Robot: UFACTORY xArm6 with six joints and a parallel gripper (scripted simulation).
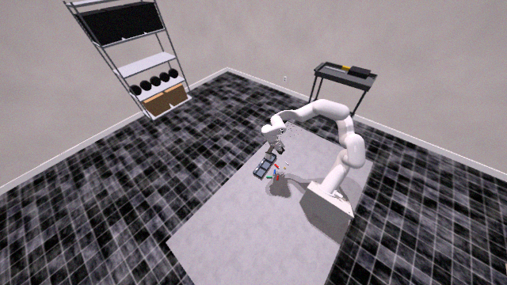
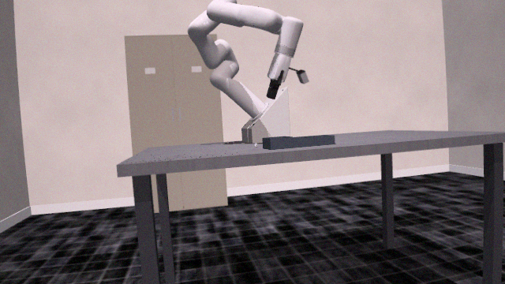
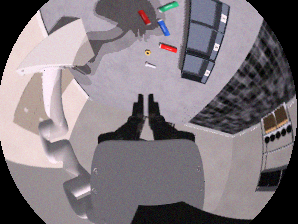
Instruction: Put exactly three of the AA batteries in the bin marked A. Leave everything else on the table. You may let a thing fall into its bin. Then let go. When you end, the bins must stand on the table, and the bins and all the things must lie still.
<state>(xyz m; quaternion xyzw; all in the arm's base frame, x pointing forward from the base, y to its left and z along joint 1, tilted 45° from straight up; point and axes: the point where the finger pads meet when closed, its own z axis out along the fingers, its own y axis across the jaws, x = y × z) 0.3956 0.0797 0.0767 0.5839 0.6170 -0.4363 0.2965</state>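
My gripper is now 190 mm above the dark two-compartment bin, 80 mm to the right of it and 80 mm short of it. Also, from my hand: red battery 200 mm below, 10 mm to the left; yellow-tipped thing 200 mm below, 50 mm behind, 20 mm to the right; blue AA battery 200 mm below, 70 mm to the left, 20 mm behind.
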